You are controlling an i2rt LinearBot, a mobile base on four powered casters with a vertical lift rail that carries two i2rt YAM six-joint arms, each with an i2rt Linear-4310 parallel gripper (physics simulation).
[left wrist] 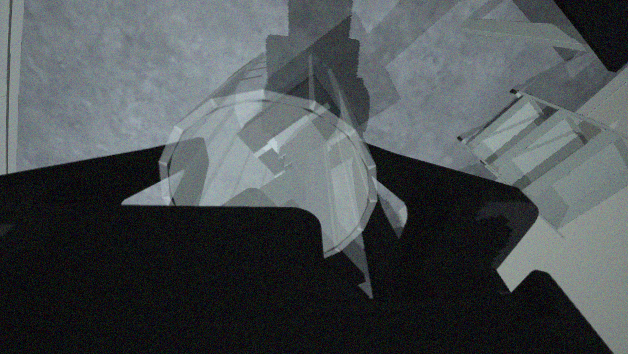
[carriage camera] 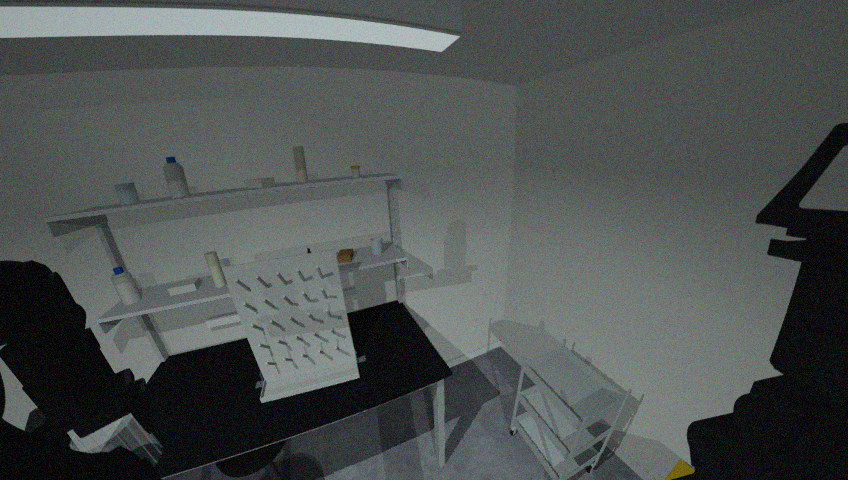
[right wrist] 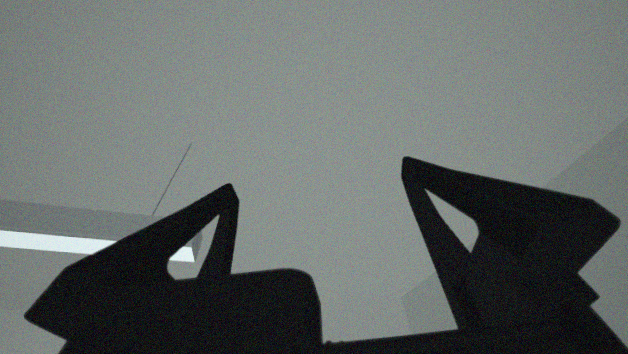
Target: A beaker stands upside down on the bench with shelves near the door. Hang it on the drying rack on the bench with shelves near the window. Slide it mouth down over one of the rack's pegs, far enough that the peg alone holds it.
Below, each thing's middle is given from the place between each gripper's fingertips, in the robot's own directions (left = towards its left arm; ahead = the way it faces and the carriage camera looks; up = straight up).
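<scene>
Clear glass beaker (carriage camera: 126, 432): right at my left hand.
From my right hand, clear glass beaker: 380 mm below, 60 mm ahead, 800 mm to the left.
</scene>
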